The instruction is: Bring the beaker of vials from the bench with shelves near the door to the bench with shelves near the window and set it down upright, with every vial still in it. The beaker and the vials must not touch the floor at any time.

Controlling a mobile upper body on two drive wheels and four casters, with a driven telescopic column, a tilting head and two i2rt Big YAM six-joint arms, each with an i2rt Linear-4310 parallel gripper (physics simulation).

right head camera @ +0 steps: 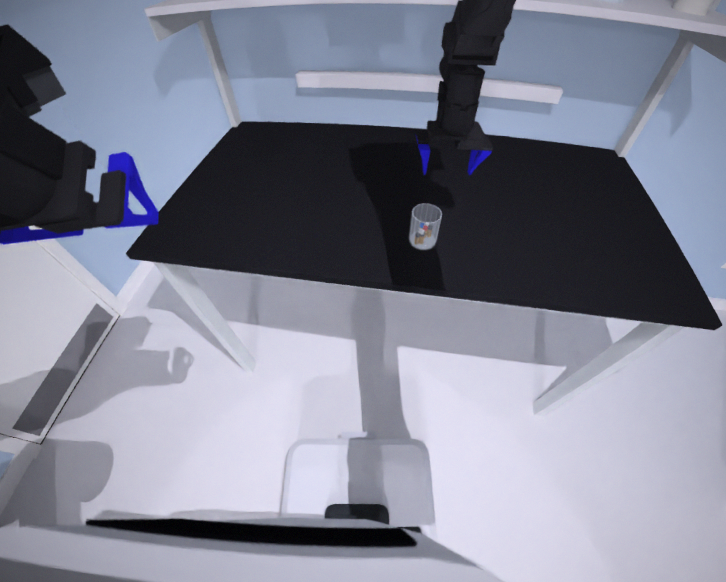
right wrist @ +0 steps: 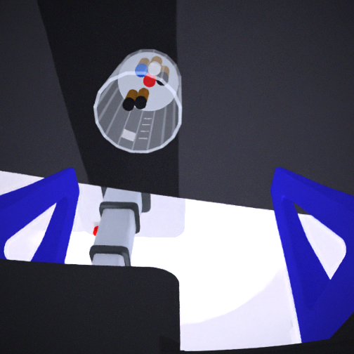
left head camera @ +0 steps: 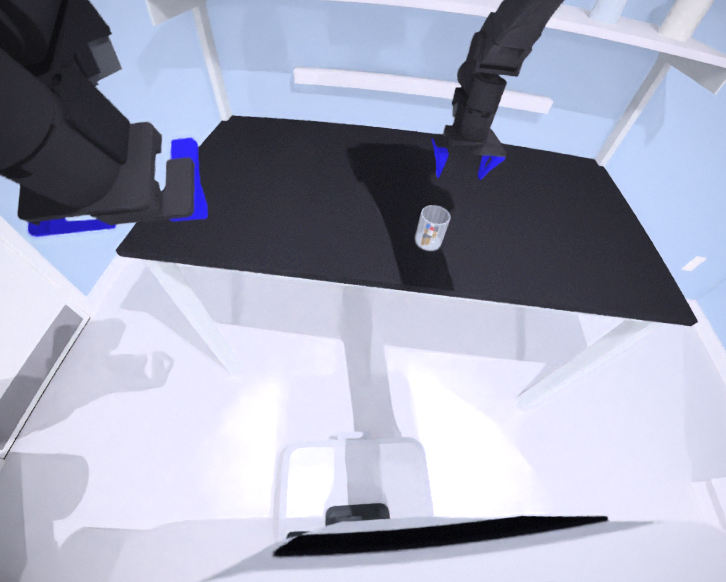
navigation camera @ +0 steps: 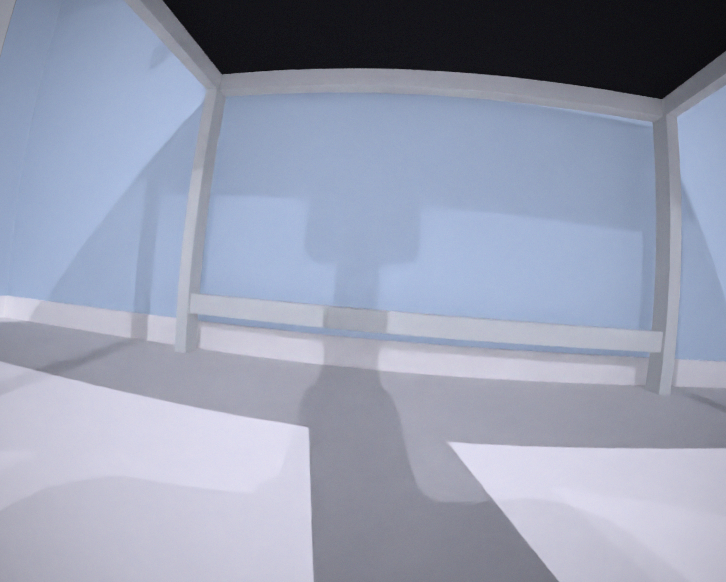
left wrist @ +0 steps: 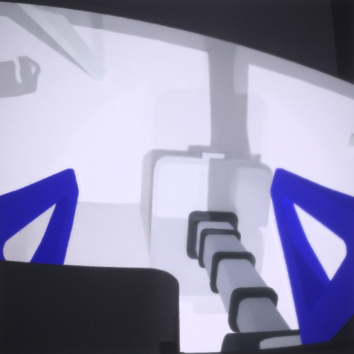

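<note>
The clear beaker (left head camera: pixel 432 227) (right head camera: pixel 424 226) (right wrist: pixel 110 120) stands upright on the black bench top (left head camera: pixel 272 181) (right head camera: pixel 272 181) (right wrist: pixel 275 100), right of its middle. Several small brown vials with blue, white, red and black caps lie or lean inside it. My right gripper (left head camera: pixel 459 177) (right head camera: pixel 447 174) (right wrist: pixel 174 178) is open and empty, above the bench and beyond the beaker in the head views. In the right wrist view the beaker is above the gap between the fingers. My left gripper (left head camera: pixel 118 224) (left wrist: pixel 174 179) is open and empty, off the bench's left end.
A shelf (left head camera: pixel 636 35) (right head camera: pixel 363 4) runs above the bench, with cylindrical containers on it. A pale rail (left head camera: pixel 375 83) (right head camera: pixel 363 81) is on the wall behind. Bench legs (left head camera: pixel 199 321) (left head camera: pixel 581 363) flank my base. A low crossbar (navigation camera: pixel 484 327) spans the back legs.
</note>
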